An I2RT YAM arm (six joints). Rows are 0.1 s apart.
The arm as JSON. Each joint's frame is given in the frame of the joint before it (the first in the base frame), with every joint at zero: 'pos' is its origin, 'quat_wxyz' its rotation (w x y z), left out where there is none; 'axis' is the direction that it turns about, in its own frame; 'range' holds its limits. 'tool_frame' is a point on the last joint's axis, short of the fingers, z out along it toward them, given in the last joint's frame.
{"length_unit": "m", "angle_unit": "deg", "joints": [
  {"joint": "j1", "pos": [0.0, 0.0, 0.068], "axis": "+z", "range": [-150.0, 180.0]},
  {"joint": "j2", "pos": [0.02, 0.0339, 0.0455], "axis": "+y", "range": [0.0, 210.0]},
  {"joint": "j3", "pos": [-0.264, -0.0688, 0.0], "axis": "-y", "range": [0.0, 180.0]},
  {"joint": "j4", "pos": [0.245, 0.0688, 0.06], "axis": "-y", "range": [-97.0, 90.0]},
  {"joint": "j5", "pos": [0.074, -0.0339, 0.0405], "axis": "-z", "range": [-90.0, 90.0]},
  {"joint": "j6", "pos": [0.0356, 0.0, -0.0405], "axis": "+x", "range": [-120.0, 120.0]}
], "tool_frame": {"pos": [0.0, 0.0, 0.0], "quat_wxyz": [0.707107, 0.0, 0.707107, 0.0]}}
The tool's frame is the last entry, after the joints.
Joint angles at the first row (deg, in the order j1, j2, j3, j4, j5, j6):
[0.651, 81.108, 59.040, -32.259, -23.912, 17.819]
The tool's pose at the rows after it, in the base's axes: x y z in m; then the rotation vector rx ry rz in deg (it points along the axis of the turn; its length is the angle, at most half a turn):
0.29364 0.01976 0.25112 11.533 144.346 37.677
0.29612 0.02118 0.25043 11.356 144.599 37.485
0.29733 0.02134 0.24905 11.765 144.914 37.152
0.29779 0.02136 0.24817 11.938 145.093 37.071
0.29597 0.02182 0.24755 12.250 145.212 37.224
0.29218 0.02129 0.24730 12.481 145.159 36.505
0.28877 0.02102 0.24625 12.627 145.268 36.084
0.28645 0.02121 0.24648 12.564 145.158 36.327
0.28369 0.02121 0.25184 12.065 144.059 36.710
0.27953 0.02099 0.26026 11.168 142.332 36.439
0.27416 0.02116 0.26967 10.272 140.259 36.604
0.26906 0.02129 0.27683 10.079 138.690 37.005
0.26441 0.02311 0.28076 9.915 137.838 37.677
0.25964 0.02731 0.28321 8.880 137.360 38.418
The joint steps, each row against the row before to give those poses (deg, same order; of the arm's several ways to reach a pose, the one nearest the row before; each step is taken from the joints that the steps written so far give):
[0.399, 0.733, 0.613, -0.040, 0.093, 0.095]
[0.293, 0.641, 0.444, 0.030, 0.251, 0.016]
[0.063, 0.393, 0.107, 0.008, 0.346, 0.188]
[0.012, 0.183, 0.004, 0.005, 0.090, 0.067]
[0.098, -0.351, -0.428, -0.003, 0.007, 0.315]
[-0.021, -0.889, -0.813, 0.003, 0.557, -0.001]
[0.001, -0.713, -0.803, -0.007, 0.327, -0.019]
[0.031, -0.559, -0.448, 0.006, -0.162, 0.068]
[-0.021, -1.139, 0.009, -0.029, -0.316, 0.009]
[-0.010, -1.732, 0.106, -0.058, 0.108, -0.254]
[0.045, -2.064, 0.002, 0.086, -0.159, -0.009]
[0.033, -1.752, -0.105, 0.003, -0.197, 0.422]
[0.397, -1.362, -0.351, 0.000, -0.192, 0.625]
[0.942, -1.232, -0.493, -0.001, -0.138, 0.341]

